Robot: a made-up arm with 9 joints. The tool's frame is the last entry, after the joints. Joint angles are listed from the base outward.
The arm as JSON. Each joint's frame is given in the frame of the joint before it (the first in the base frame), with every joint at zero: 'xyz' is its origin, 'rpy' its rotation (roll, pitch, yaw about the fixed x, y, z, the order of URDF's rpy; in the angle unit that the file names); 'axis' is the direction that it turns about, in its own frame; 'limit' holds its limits. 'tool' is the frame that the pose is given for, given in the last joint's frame.
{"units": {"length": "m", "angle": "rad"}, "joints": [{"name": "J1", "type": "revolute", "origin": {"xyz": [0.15, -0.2, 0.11], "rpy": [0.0, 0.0, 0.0]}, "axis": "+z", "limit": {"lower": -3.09, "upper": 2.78}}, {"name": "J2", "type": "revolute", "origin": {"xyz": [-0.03, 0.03, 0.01], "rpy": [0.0, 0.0, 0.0]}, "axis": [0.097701, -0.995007, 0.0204], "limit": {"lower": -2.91, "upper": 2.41}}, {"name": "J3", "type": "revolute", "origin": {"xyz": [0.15, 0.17, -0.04], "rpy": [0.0, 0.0, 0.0]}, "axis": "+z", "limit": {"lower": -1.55, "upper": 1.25}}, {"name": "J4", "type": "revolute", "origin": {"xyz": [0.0, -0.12, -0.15], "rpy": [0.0, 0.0, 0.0]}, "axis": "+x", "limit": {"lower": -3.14, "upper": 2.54}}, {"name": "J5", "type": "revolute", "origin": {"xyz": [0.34, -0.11, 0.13], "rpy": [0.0, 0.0, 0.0]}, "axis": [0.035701, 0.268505, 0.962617], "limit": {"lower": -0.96, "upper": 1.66}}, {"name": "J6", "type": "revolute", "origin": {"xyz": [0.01, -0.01, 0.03], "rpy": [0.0, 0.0, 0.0]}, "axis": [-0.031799, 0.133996, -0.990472], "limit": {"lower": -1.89, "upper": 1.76}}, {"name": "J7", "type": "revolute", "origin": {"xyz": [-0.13, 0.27, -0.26], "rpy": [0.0, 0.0, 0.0]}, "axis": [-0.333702, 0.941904, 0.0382], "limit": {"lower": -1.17, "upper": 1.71}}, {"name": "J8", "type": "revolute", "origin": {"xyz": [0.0, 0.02, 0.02], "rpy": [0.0, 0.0, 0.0]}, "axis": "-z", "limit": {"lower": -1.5, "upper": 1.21}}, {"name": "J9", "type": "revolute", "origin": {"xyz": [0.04, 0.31, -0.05], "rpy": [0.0, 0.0, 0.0]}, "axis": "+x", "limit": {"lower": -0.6, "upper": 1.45}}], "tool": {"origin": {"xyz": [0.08, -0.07, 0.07], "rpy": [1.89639, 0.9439, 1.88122]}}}
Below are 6 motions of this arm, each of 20 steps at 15 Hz.
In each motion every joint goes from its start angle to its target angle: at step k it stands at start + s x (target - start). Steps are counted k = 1, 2, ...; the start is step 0. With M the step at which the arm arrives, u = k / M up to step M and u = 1 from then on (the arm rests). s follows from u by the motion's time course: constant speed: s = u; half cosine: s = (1 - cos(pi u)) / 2; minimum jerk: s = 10 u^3 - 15 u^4 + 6 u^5.
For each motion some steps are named. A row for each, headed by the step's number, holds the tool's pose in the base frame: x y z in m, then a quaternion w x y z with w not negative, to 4 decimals.
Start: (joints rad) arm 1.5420 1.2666 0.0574 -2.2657 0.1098 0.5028 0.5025 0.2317 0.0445
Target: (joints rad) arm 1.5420 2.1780 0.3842 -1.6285 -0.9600 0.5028 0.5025 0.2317 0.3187
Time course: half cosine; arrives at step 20
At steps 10, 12, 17, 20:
10: 0.1721 -0.0980 1.1036 0.7335 0.6098 -0.0615 0.2939
12: 0.0954 -0.3002 1.1445 0.6196 0.6777 -0.1426 0.3693
17: -0.0231 -0.6988 1.0667 0.3649 0.7512 -0.3023 0.4595
20: -0.0400 -0.7689 1.0306 0.3133 0.7564 -0.3316 0.4687

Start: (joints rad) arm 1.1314 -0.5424 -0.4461 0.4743 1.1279 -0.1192 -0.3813 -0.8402 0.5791
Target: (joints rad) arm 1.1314 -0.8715 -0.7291 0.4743 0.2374 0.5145 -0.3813 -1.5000 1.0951
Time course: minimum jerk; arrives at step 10
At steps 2, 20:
2: -0.0747 -0.4024 0.0336 0.4094 0.1988 -0.4481 -0.7694
20: -0.0731 0.0365 -0.3712 0.1562 -0.1018 -0.7992 -0.5715

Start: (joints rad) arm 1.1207 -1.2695 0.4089 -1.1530 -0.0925 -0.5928 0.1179 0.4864 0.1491
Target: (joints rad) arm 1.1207 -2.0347 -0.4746 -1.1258 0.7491 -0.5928 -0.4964 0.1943 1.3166
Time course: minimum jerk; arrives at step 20
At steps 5, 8, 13, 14, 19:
5: -0.1400 -0.5519 -0.3523 0.0491 0.6965 -0.7127 -0.0670
8: -0.1201 -0.5949 -0.1762 0.2167 0.5307 -0.8179 0.0483
13: -0.1124 -0.4930 0.1298 0.3501 0.0325 -0.8692 0.3477
14: -0.1155 -0.4572 0.1617 0.3390 -0.0544 -0.8532 0.3926
19: -0.1260 -0.3654 0.2082 0.2815 -0.2437 -0.7948 0.4792

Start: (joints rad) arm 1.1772 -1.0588 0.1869 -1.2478 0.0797 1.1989 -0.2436 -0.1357 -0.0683
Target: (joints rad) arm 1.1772 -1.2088 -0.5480 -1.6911 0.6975 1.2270 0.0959 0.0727 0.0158
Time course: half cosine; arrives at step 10
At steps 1, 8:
1: 0.0912 -0.0836 -0.8985 0.6464 -0.6140 0.4529 0.0074
8: 0.4415 -0.6098 -0.4754 0.4904 -0.6944 0.2569 -0.4596

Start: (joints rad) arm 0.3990 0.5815 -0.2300 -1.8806 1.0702 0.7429 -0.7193 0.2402 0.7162
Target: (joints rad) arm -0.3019 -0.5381 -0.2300 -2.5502 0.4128 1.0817 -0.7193 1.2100 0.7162
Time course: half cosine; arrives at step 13
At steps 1, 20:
1: 0.5935 -0.0501 -0.1304 0.8216 -0.1532 0.5487 0.0213
20: 0.5183 -0.4048 -0.3464 0.8179 -0.4551 0.3511 0.0268

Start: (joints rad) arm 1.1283 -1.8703 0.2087 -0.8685 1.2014 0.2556 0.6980 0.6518 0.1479
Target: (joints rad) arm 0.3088 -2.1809 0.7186 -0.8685 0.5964 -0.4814 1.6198 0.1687 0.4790
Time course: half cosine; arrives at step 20
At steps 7, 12, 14, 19, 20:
7: -0.0509 -0.6110 0.1314 0.4946 0.7480 -0.3725 0.2390
12: -0.0983 -0.5727 0.1400 0.5999 0.7101 -0.3555 0.0979
14: -0.1209 -0.5596 0.1277 0.6137 0.7059 -0.3508 0.0457
19: -0.1630 -0.5351 0.0993 0.6117 0.7078 -0.3526 -0.0239
20: -0.1645 -0.5342 0.0982 0.6112 0.7080 -0.3529 -0.0259

